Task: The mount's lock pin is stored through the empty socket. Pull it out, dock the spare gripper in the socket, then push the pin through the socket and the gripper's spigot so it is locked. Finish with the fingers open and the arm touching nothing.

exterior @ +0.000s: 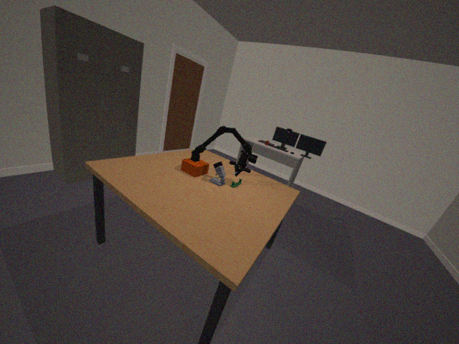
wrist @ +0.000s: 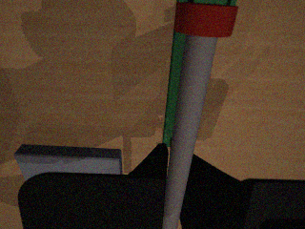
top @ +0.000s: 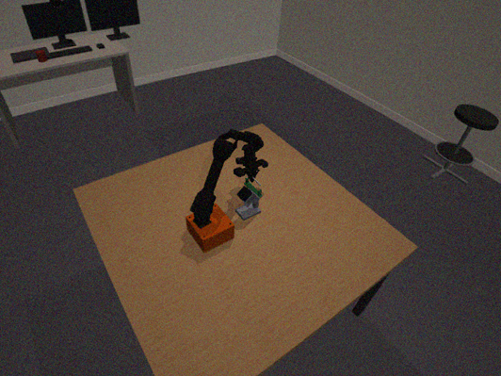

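Right now the green holder is 2 cm ahead of my gripper tip, 1 cm to the left of it and 5 cm below it. From my gripper tip the other things lie so: spare gripper 11 cm behind, 10 cm to the right, 4 cm above; grey mount 9 cm behind, 10 cm to the right, 2 cm below.
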